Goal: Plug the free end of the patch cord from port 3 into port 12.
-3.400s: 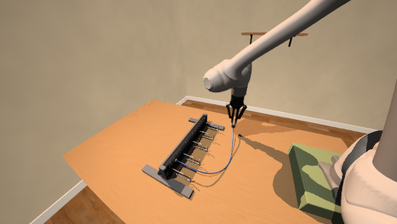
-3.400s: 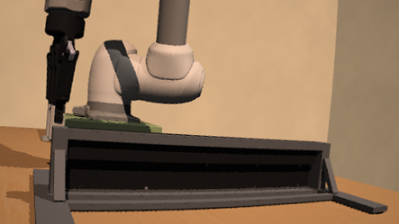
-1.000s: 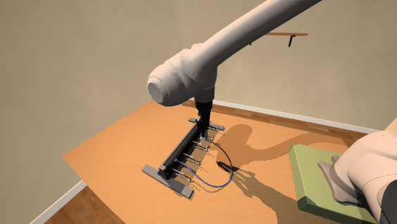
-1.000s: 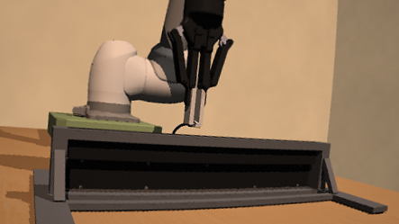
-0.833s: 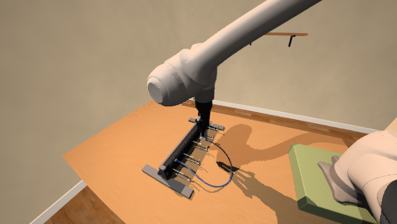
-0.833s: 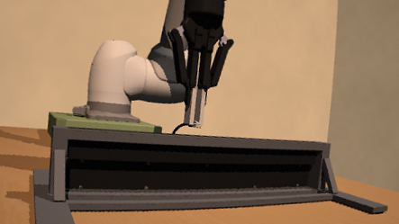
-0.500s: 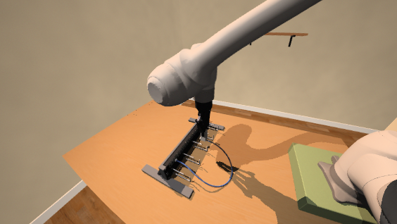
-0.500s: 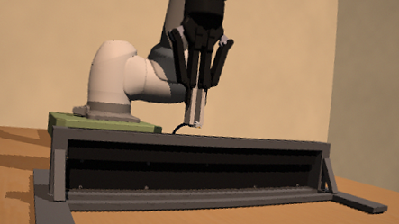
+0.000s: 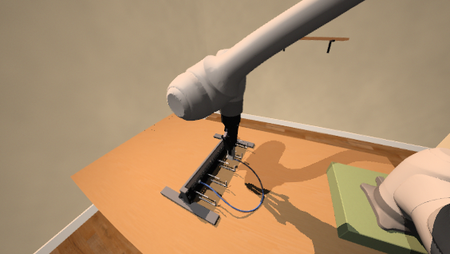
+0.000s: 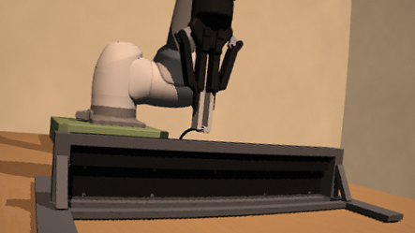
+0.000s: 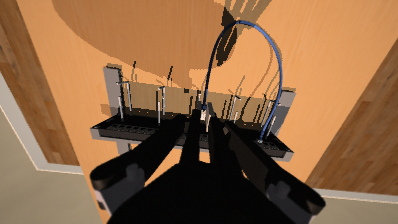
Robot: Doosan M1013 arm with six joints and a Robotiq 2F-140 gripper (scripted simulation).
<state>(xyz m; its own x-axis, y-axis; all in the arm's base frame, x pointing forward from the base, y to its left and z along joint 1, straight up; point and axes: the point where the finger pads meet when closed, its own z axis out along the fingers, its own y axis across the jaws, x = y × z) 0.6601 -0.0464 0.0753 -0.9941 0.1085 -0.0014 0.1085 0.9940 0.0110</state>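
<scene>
Right now my hand is 3 cm above the plug and 1 cm short of it.
</scene>
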